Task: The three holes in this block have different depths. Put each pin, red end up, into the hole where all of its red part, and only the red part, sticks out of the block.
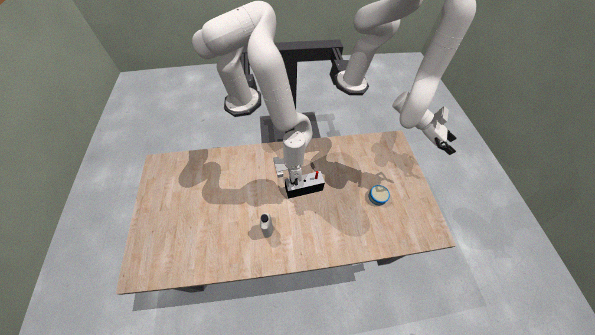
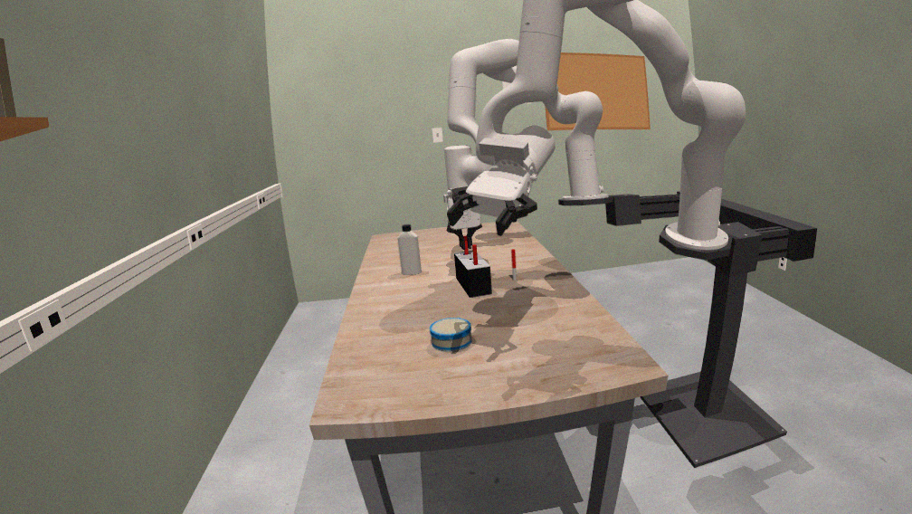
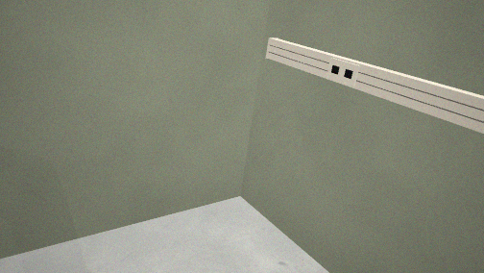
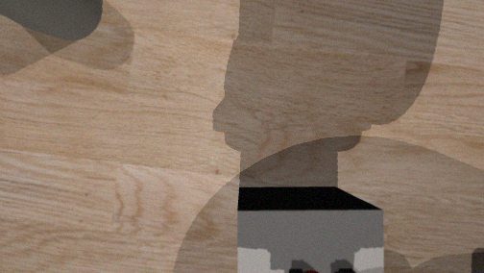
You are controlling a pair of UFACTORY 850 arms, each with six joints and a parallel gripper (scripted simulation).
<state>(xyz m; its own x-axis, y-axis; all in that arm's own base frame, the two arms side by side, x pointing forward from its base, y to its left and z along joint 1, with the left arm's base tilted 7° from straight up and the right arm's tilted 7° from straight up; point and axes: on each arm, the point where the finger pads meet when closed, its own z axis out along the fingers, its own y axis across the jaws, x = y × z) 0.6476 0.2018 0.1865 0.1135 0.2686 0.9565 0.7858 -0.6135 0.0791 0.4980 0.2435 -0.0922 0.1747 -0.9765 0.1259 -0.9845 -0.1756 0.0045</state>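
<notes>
My right hand is 80 mm above the black block and 60 mm to the right of it. From my right hand the other things lie so: round blue-rimmed tin: 420 mm to the left, 150 mm ahead, 110 mm below; then grey bottle: 170 mm to the right, 170 mm ahead, 10 mm below.
</notes>
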